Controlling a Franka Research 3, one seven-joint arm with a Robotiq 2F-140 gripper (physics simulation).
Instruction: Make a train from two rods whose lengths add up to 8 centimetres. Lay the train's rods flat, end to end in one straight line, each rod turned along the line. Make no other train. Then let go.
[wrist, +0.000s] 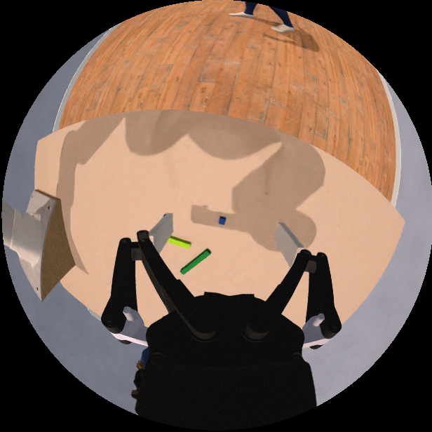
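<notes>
My gripper (225, 227) is wide open, with nothing gripped. A small blue block (222, 220) shows between the spread fingertips, apart from both, at the edge of a shadow. A yellow-green rod (180, 243) lies flat beside the left finger, which may hide its left end. A dark green rod (195, 261) lies flat below it, slanting up to the right. These two rods are apart and at an angle to each other. A bit of another blue piece (166, 215) shows at the top of the left finger, which hides the rest.
The pale table (350, 240) spreads under the gripper, with large shadows on its far part. A grey and brown bracket-like fixture (57, 240) stands at the left edge. Beyond the table is a wooden floor (215, 75), with a person's legs (280, 19) at the top.
</notes>
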